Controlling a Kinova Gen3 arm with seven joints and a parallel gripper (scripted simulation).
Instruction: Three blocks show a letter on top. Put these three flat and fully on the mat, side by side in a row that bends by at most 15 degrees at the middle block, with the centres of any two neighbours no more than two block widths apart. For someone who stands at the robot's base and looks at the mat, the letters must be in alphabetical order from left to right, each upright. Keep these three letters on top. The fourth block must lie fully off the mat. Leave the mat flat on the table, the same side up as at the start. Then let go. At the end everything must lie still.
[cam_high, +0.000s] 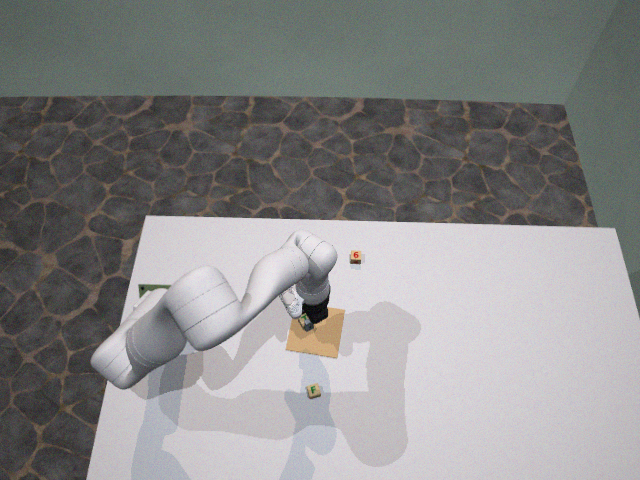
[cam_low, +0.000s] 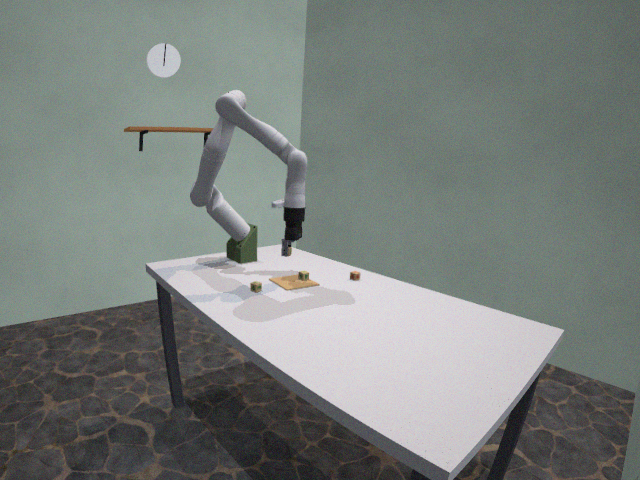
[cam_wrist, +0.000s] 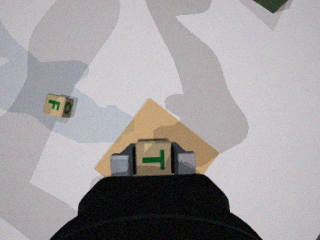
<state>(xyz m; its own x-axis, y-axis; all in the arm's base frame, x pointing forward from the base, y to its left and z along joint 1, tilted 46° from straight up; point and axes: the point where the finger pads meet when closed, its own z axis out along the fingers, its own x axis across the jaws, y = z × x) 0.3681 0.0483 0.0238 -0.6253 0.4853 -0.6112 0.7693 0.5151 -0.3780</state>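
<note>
My hand is 20 mm short of the tan mat, 20 mm to the right of it and 120 mm above it. From my hand the other things lie so: 6 block 100 mm ahead, 250 mm to the left, 110 mm below; B block 10 mm ahead, 70 mm to the left, 100 mm below; F block 40 mm ahead, 150 mm to the right, 110 mm below.
</note>
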